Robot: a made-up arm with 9 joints. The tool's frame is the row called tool. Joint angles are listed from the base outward.
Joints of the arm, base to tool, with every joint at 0 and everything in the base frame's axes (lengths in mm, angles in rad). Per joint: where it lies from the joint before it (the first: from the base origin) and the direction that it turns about. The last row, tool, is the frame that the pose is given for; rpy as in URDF.
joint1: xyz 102.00 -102.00 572.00 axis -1 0 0
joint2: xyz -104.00 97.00 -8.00 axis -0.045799 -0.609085 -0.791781
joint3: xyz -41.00 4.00 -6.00 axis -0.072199 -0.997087 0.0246
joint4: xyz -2.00 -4.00 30.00 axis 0 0 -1
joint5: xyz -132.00 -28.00 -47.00 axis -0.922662 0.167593 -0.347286
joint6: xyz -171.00 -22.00 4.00 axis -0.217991 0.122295 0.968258
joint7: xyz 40.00 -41.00 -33.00 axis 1 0 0
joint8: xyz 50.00 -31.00 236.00 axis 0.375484 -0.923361 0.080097
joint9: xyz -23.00 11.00 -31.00 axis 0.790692 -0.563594 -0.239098
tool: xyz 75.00 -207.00 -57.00 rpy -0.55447 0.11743 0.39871
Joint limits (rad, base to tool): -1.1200..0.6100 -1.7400..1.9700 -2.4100..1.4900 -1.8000..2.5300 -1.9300..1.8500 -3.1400..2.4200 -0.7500..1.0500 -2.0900..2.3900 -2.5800..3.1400
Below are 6 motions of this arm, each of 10 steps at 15 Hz.
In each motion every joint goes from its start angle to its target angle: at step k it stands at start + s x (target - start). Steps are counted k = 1, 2, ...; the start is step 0. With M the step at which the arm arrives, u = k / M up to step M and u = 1 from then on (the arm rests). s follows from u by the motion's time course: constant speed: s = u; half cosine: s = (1 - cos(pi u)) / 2; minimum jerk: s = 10 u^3 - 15 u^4 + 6 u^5.
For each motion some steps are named. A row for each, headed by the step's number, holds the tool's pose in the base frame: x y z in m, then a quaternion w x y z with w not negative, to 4 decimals.
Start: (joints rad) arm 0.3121 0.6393 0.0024 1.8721 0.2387 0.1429 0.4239 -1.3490 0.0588
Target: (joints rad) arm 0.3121 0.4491 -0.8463 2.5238 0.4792 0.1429 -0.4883 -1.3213 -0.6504
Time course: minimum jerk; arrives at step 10
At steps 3, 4, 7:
3: -0.1291 0.4301 0.5743 0.6445 0.4439 0.3711 -0.4998
4: -0.0626 0.3931 0.6734 0.5351 0.4955 0.4798 -0.4879
7: 0.1764 0.1249 0.7649 0.0883 0.6847 0.6102 -0.3887

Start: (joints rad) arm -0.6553 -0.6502 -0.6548 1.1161 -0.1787 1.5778 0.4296 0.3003 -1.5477
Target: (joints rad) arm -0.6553 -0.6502 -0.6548 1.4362 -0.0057 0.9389 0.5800 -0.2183 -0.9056
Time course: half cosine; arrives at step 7
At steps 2, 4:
2: 0.1127 0.0878 0.6509 0.2854 -0.1814 0.1153 0.9340
4: 0.0817 -0.0590 0.5987 0.3779 -0.0960 0.3432 0.8545

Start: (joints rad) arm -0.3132 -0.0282 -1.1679 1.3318 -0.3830 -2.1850 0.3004 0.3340 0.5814
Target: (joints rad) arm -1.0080 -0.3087 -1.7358 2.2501 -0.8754 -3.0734 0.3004 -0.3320 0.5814
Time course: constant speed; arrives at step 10
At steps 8, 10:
8: -0.2013 0.4335 0.7211 0.1126 0.4191 0.2569 0.8635
10: -0.2084 0.3899 0.6712 0.1187 0.3030 0.2998 0.8968

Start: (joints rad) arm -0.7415 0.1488 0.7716 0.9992 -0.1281 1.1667 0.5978 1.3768 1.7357
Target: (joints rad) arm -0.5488 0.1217 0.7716 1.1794 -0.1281 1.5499 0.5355 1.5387 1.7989
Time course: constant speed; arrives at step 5
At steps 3, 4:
3: -0.0210 -0.0253 0.9243 0.2729 -0.6130 0.7321 0.1176
4: -0.0121 0.0008 0.9434 0.2641 -0.6293 0.7252 0.0912

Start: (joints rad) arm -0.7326 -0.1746 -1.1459 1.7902 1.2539 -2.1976 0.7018 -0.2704 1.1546
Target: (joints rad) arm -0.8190 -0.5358 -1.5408 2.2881 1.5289 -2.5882 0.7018 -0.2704 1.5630
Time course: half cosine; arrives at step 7
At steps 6, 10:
6: -0.3210 0.3400 0.7378 0.1827 -0.3842 -0.7695 0.4763
10: -0.3324 0.3323 0.7271 0.1683 -0.3572 -0.7697 0.5016

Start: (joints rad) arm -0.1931 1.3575 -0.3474 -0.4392 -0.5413 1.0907 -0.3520 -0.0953 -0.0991
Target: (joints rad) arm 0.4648 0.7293 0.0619 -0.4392 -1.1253 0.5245 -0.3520 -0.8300 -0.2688
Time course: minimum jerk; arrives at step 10
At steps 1, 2, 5, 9, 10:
1: -0.1899 0.0195 0.6678 0.7299 -0.5480 -0.3269 0.2449
2: -0.1963 0.0079 0.6599 0.7243 -0.5599 -0.3151 0.2502
5: -0.2168 -0.1148 0.6241 0.6672 -0.6459 -0.1964 0.3148
9: -0.1544 -0.2418 0.6553 0.5678 -0.7077 -0.0165 0.4202
10: -0.1525 -0.2435 0.6563 0.5654 -0.7084 -0.0128 0.4222

